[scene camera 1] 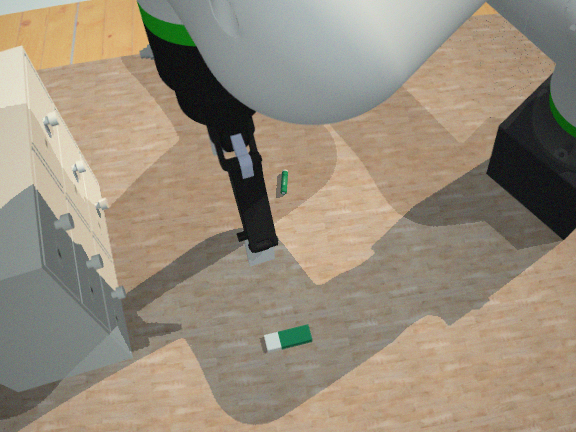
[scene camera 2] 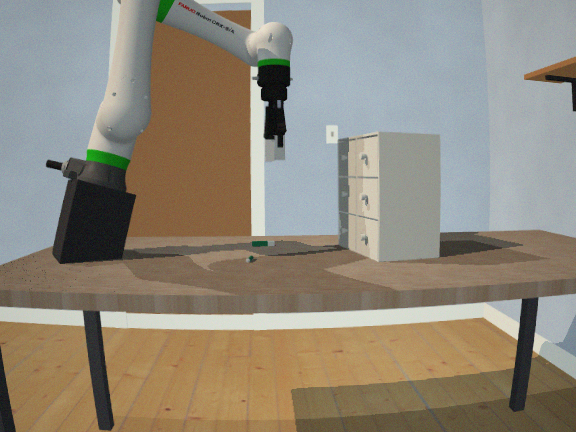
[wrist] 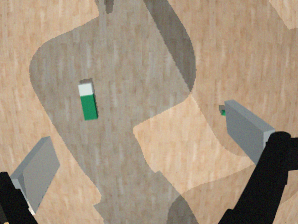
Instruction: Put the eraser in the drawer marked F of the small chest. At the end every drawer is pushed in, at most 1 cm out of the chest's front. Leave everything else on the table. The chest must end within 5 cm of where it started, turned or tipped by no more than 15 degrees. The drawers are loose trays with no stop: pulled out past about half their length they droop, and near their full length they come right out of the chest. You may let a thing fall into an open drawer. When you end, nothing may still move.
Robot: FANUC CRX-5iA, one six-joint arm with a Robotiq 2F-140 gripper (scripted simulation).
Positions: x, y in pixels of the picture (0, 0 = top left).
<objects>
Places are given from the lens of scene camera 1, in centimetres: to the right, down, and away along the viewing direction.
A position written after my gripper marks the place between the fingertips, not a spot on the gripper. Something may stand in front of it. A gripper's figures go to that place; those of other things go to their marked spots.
my gripper [scene camera 1: 241, 201]: -5, -2, 60
eraser [scene camera 1: 300, 335]: 2, 17, 77
small chest [scene camera 1: 56, 337]: -28, 15, 63
The marked spots on the small chest and the eraser are 33 cm apart.
</objects>
